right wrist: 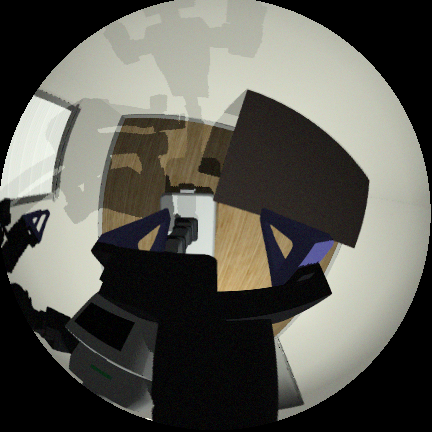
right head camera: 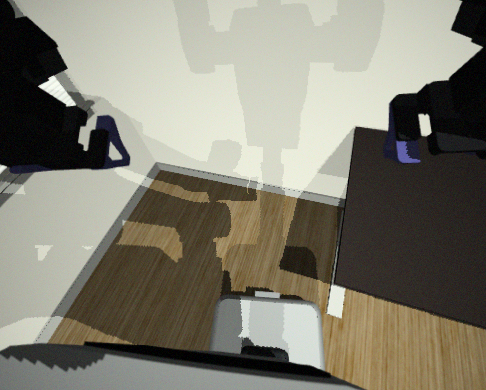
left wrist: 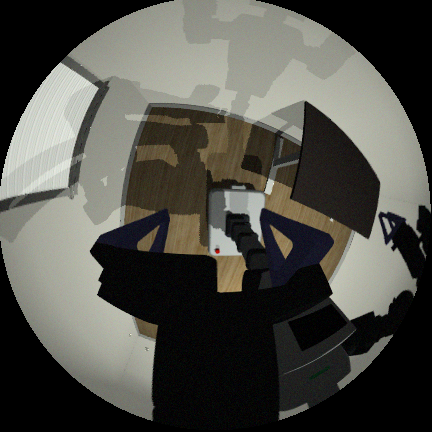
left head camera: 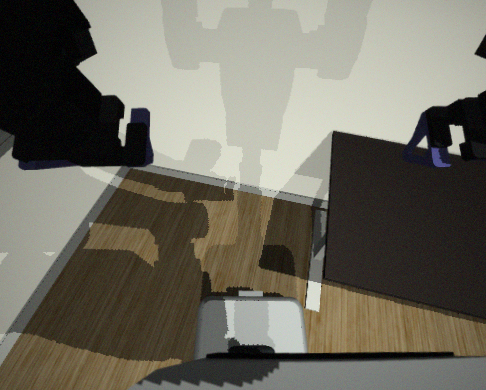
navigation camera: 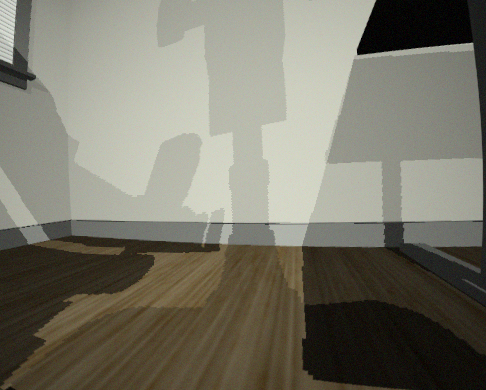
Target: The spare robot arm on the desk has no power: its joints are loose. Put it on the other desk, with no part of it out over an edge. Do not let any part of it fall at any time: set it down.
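Places are measured from the left arm's base along level axes (x down, y ahead, z right), in metres.
Pixels of known places: left gripper, fingertip midpoint: (right wrist: 44, 210) (right head camera: 100, 162) (left wrist: 214, 213) (left head camera: 117, 159); right gripper, fingertip midpoint: (right wrist: 214, 212) (right head camera: 424, 150) (left wrist: 382, 212) (left head camera: 435, 156).
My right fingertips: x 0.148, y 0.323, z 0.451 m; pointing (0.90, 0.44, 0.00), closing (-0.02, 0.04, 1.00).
Observation:
Ahead of a thing's pixels: the offset from my right fingertips to its top centre. "*": to the spot under its first point. Level surfaces: height alone.
The spare robot arm does not show in any view. A desk with a dark brown top @[dx +0.542 m] (left head camera: 405, 215) (right head camera: 415, 225) (left wrist: 335, 170) (right wrist: 295, 165) stands ahead at the right; no object shows on the part of its top in view. Its dark underside @[* dx +0.567, dy +0.558, dz +0.292 m] (navigation camera: 415, 25) shows at the upper right of the navigation view. My left gripper (left wrist: 214, 213) is open and empty, in the air left of the desk. My right gripper (right wrist: 214, 212) is open and empty; in both head views it overlaps the desk top's far part, and its height above it is hard to judge.
A pale desk foot @[* dx +1.237, dy +0.046, dz +0.162 m] (left head camera: 313, 295) (right head camera: 336, 300) shows by the desk's near left corner. A wall (navigation camera: 320, 65) stands close ahead, with a window (left wrist: 45, 135) (right wrist: 35, 150) on the left wall. My grey base (left head camera: 285, 325) (right head camera: 300, 330) is on the wooden floor @[dx +1.262 m] (left head camera: 370, 315), left of the desk.

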